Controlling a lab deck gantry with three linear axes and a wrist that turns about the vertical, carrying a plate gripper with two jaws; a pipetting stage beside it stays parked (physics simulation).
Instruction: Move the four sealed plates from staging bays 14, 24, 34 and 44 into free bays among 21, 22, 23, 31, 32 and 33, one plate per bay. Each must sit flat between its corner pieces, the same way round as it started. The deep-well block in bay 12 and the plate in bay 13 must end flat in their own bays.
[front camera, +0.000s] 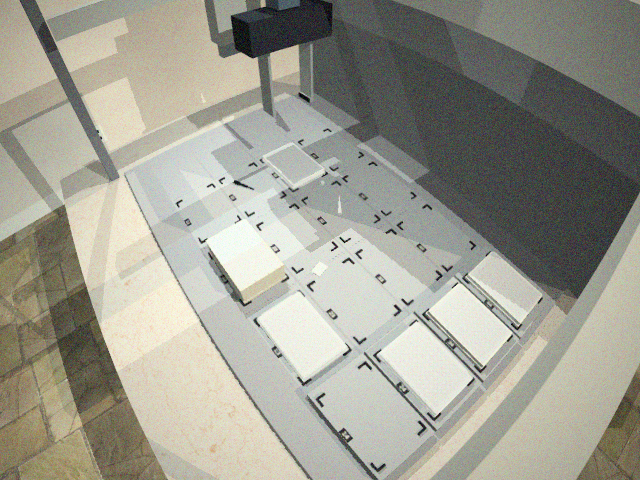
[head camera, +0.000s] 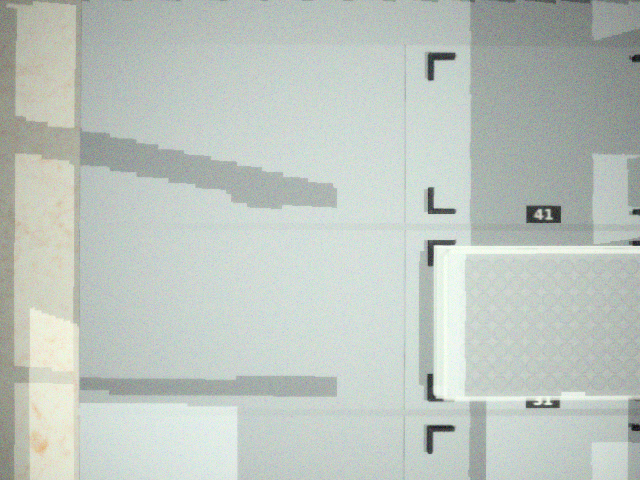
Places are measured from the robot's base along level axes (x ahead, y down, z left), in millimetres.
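Pixels of known places: gripper, between the fingertips: (front camera: 288, 105); robot's base, origin of its link: (front camera: 177, 203).
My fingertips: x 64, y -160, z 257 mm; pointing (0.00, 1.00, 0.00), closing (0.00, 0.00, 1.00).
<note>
For each thing: its top centre in the pictures, then the offset to it from my fingertips. "*": a spot on its surface instead.
- sealed plate, centre of its top: (head camera: 557, 325) (front camera: 292, 161) dx +0, dy +146, dz +0 mm
- bay 24, a spot on its surface: (front camera: 424, 367) * dx +492, dy +131, dz -112 mm
- bay 34, a spot on its surface: (front camera: 470, 325) * dx +495, dy +131, dz -6 mm
- bay 44, a spot on its surface: (front camera: 505, 288) * dx +495, dy +131, dz +99 mm
- Bay 14, a spot on its surface: (front camera: 369, 415) * dx +491, dy +146, dz -217 mm
- tall cream deep-well block, centre of its top: (front camera: 242, 252) dx +164, dy +118, dz -214 mm
- small black stick, centre of its top: (front camera: 243, 183) dx -14, dy +152, dz -117 mm
- white cone-like piece, centre of its top: (front camera: 339, 203) dx +154, dy +152, dz +6 mm
- white card, centre of its top: (front camera: 319, 268) dx +247, dy +159, dz -116 mm
- Bay label 41, a spot on its surface: (head camera: 543, 214) * dx +0, dy +160, dz +61 mm
My gripper (front camera: 287, 105) is high at the back of the deck, behind bay 31. Its two jaws stand wide apart with no plate between them, so it is open. A sealed plate (front camera: 293, 165) (head camera: 547, 325) lies in bay 31 and looks flat; its right end is cut off in the head view. Three sealed plates lie flat in bay 24 (front camera: 424, 367), bay 34 (front camera: 470, 325) and bay 44 (front camera: 505, 288). Bay 14 (front camera: 369, 415) holds no plate. The tall cream deep-well block (front camera: 245, 258) stands in bay 12. The plate (front camera: 302, 335) in bay 13 lies flat.
A small black stick (front camera: 243, 184) lies near bay 21. A white cone-like piece (front camera: 339, 205) shows near bay 32. A white card (front camera: 319, 268) lies between bays 22 and 23. A grey post (front camera: 77, 95) stands at the left. Bay label 41 (head camera: 543, 214) shows in the head view.
</note>
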